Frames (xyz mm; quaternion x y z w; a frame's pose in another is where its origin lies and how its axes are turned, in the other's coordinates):
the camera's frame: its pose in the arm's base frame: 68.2 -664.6 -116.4 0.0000 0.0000 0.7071 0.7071
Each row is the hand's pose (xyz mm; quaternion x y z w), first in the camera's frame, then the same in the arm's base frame.
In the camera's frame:
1: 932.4 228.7 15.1 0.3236 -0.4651 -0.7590 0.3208
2: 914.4 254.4 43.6 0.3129 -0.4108 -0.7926 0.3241
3: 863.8 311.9 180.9 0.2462 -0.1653 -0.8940 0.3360
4: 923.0 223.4 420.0 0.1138 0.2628 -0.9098 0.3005
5: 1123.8 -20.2 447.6 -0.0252 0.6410 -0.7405 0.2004
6: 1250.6 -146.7 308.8 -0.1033 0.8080 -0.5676 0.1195
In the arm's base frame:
1: -160.5 267.8 -101.3 0.5577 -0.1001 -0.3098 0.7635
2: -186.2 249.8 -72.8 0.5118 -0.0692 -0.3313 0.7897
3: -243.7 199.2 64.5 0.2910 0.0572 -0.3946 0.8697
4: -155.2 258.4 303.6 -0.1054 0.2663 -0.4308 0.8558
5: 88.4 459.2 331.2 -0.4711 0.4354 -0.3819 0.6653
6: 214.9 586.0 192.4 -0.6444 0.4983 -0.3169 0.4859

